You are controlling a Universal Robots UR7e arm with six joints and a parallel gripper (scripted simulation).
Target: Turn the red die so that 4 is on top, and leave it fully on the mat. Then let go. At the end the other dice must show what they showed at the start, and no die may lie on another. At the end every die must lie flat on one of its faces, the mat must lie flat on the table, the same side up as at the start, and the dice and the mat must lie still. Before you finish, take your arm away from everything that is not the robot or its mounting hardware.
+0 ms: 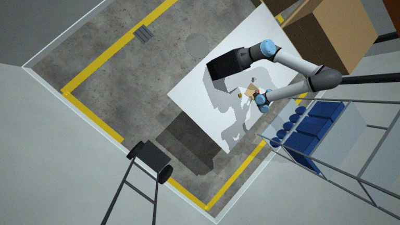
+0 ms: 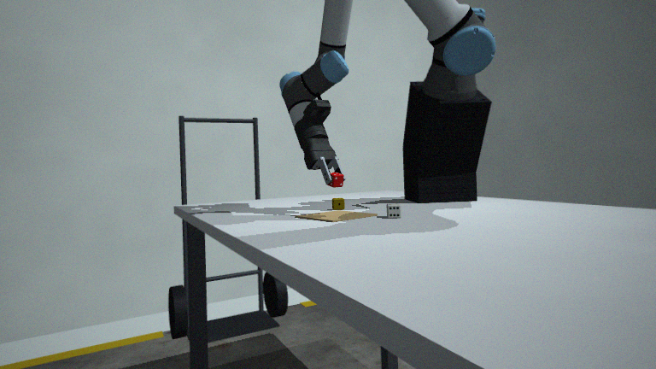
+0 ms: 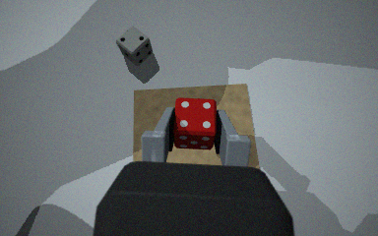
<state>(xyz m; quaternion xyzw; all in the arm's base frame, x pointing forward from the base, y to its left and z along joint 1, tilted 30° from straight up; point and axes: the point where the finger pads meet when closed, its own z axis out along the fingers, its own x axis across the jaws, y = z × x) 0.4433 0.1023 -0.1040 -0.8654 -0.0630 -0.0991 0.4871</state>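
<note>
Right now my hand is 1 cm to the right of the red die and 1 cm above it. From my hand the other things lie so: yellow die: 8 cm behind, 13 cm to the right, 8 cm below; then white die: 9 cm behind, 11 cm to the left, 8 cm below; then tan mat: 1 cm to the left, 10 cm below.
</note>
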